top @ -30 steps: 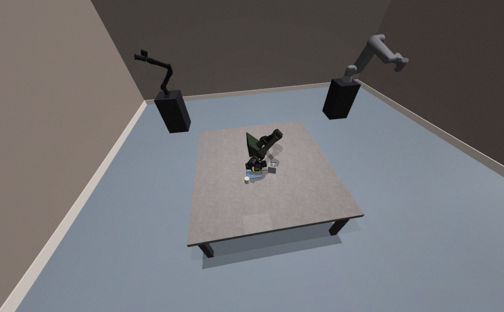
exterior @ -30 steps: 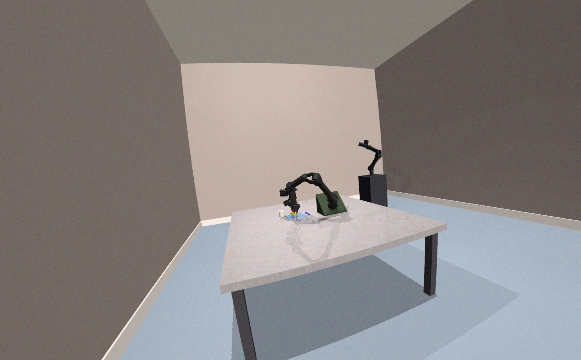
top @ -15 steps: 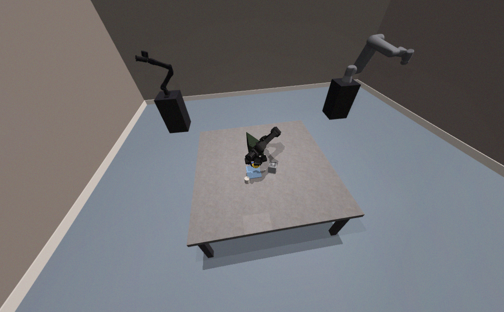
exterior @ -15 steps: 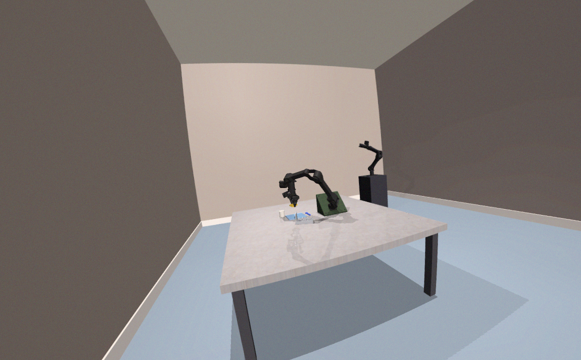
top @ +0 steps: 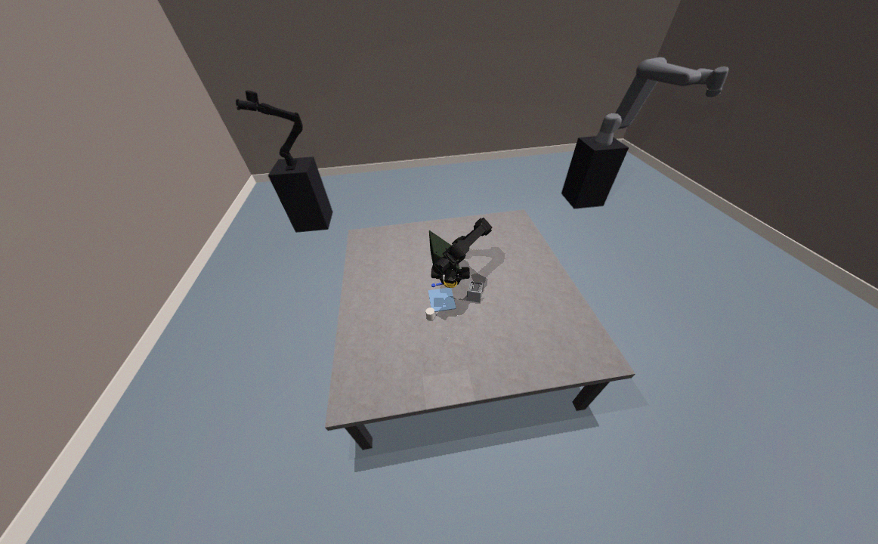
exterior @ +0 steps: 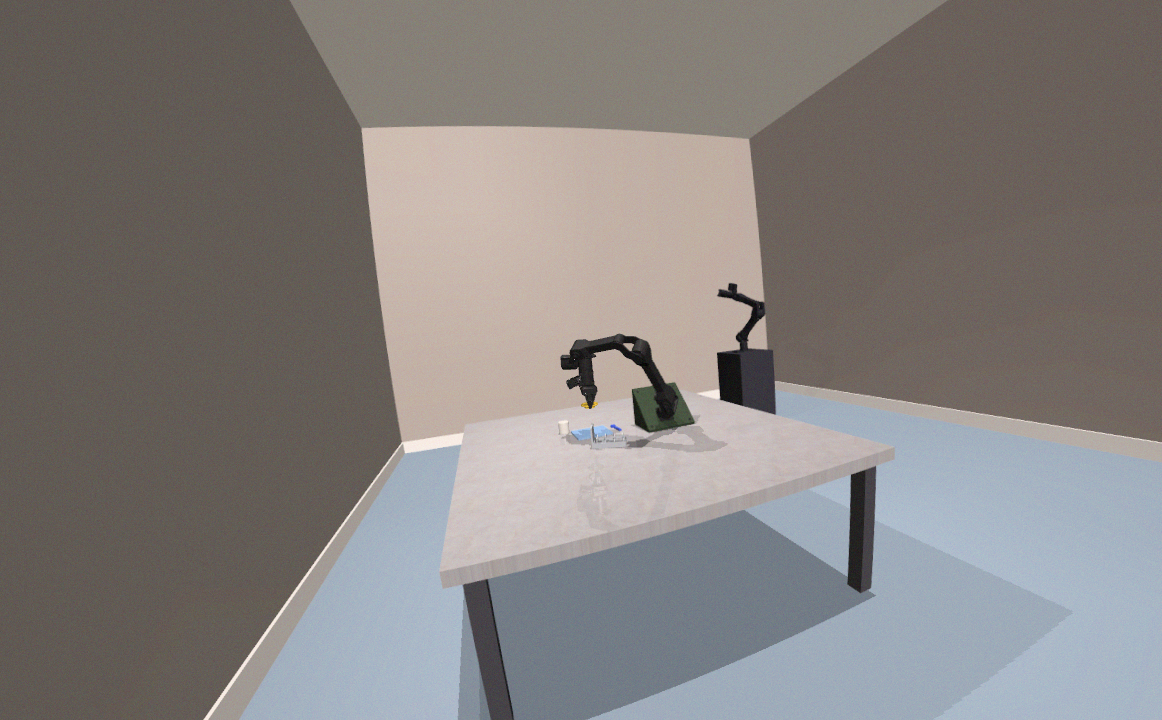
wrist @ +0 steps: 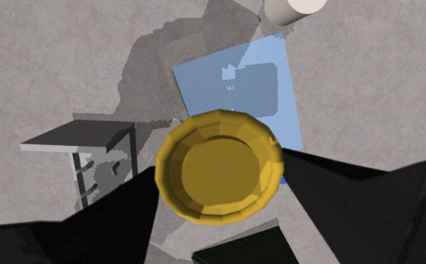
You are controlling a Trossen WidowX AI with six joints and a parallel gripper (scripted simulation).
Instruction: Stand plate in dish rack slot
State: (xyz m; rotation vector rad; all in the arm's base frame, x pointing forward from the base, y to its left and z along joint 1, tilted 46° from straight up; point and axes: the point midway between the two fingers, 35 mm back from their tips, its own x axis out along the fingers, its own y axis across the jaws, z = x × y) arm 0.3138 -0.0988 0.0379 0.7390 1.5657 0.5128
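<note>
Now: the grey dish rack 14 cm to the left of my gripper tip, 10 cm below it and 3 cm behind it. The rest, counted from my gripper tip: blue spoon (12 cm below, 12 cm behind, 6 cm to the right); yellow plate (1 cm above); light blue mat (12 cm below, 5 cm to the right, 1 cm behind).
</note>
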